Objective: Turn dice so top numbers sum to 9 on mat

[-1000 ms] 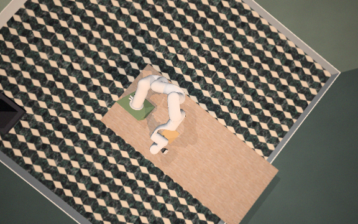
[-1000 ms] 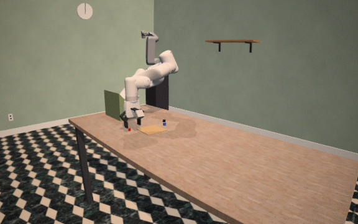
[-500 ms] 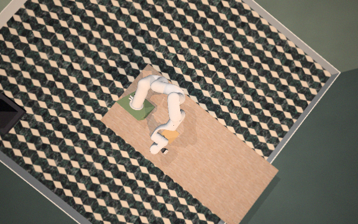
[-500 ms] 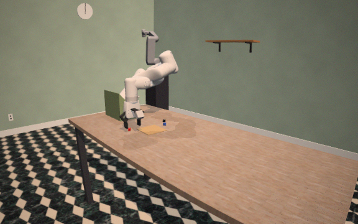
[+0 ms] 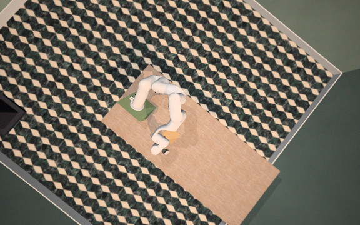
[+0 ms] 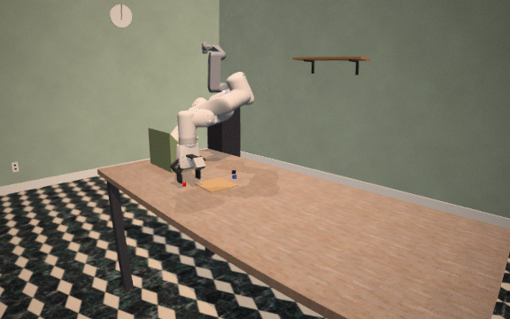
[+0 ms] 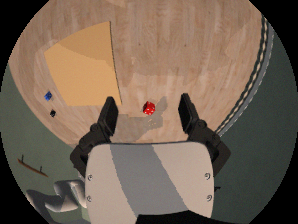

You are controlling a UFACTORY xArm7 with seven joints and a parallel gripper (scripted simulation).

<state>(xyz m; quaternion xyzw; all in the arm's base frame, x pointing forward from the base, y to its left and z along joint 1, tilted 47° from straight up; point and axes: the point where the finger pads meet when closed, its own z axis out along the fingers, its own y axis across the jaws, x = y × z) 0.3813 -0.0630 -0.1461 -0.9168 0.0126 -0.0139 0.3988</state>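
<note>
My gripper is now 40 mm past the red die and 40 mm above it. From my hand the other things lie so: black die (40 mm behind, 290 mm to the left, 40 mm below); blue die (20 mm ahead, 240 mm to the left, 40 mm below); tan mat (40 mm ahead, 110 mm to the left, 40 mm below).
</note>
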